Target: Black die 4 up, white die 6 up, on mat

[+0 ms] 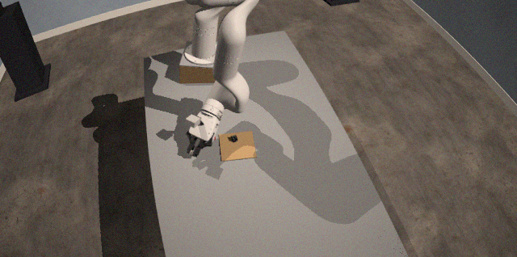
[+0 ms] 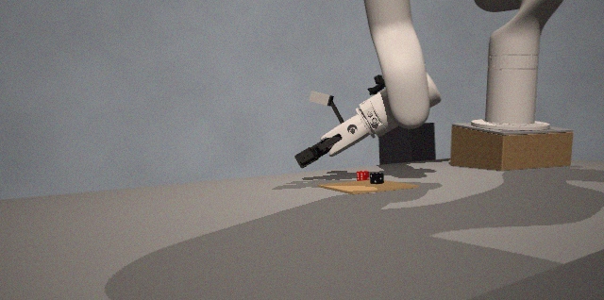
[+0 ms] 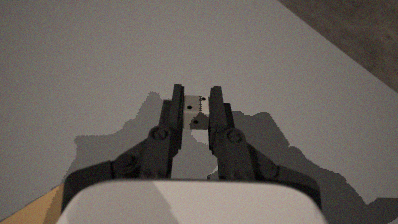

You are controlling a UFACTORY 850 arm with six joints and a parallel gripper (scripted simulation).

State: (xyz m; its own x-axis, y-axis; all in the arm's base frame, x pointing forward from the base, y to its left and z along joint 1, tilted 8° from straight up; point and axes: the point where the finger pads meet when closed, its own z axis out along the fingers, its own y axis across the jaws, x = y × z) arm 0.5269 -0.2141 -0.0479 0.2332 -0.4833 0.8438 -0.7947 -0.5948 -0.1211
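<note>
The red die is 7 cm behind my hand, 10 cm to the left of it and 4 cm below it. Also, from my hand: tan mat 1 cm ahead, 18 cm to the left, 5 cm below; then black die 2 cm behind, 18 cm to the left, 4 cm below; then white die 1 cm to the right, 1 cm below.
</note>
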